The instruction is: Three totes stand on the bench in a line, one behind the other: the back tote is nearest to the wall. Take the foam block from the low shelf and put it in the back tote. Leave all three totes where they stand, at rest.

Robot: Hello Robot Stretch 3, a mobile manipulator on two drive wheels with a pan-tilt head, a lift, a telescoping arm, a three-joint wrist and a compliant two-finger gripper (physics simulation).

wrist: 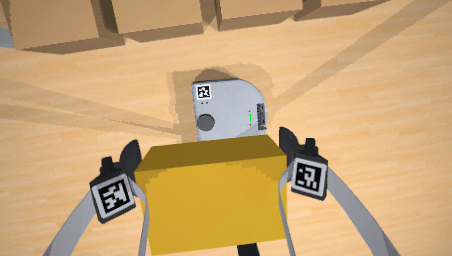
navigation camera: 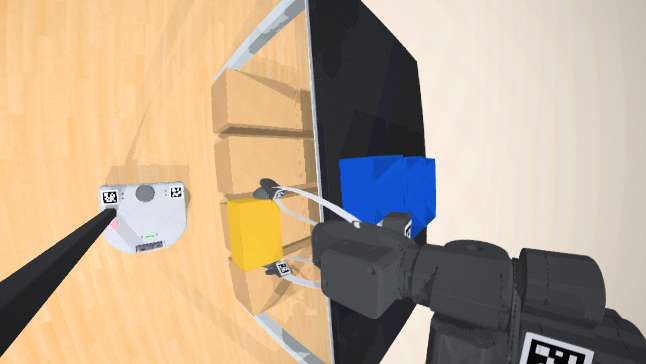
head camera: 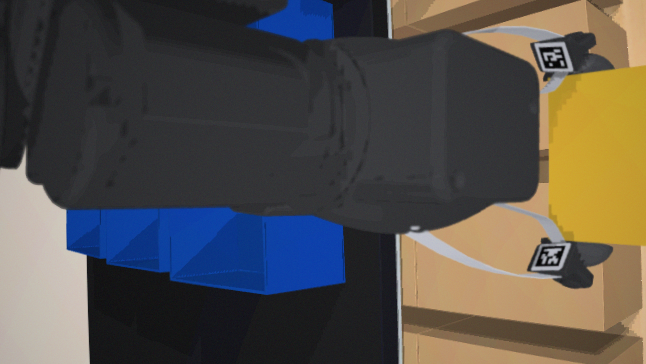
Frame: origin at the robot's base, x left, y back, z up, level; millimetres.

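Seen in the pictures: gripper, between the fingertips: (wrist: 211, 151) (navigation camera: 261, 225) (head camera: 589, 161); robot's base, origin of its link: (wrist: 206, 115) (navigation camera: 145, 192).
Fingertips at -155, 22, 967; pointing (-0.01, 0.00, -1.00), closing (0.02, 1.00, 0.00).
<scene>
Offsets run from my fingertips to a thing's middle, as dx, dy, dz. Level surfaces: height alone.
The yellow foam block {+22, +0, +20} (head camera: 612, 200) (navigation camera: 252, 237) (wrist: 215, 207) is between the two fingertips of my gripper (head camera: 597, 156) (navigation camera: 267, 231) (wrist: 211, 151), which is shut on it. In the head and navigation views the block shows on the room side of the bench's front edge. Three blue totes stand in a line on the black bench {dz -52} (head camera: 200, 325) (navigation camera: 370, 100): the front tote {-374, +28, -2} (head camera: 305, 255) (navigation camera: 357, 187), the middle tote {-601, +19, -2} (head camera: 137, 250) (navigation camera: 414, 180) and the back tote {-824, +15, -2} (head camera: 82, 230) (navigation camera: 430, 185). My wrist and arm hide parts of all three. The low shelf cannot be made out.
Several cardboard boxes (head camera: 500, 265) (navigation camera: 265, 160) (wrist: 155, 17) stand in a row below the bench top. My wheeled base (navigation camera: 142, 220) (wrist: 225, 107) is on the wooden floor. The dark wrist (head camera: 250, 125) (navigation camera: 465, 275) reaches across the bench. The pale wall (navigation camera: 525, 100) is behind the bench.
</scene>
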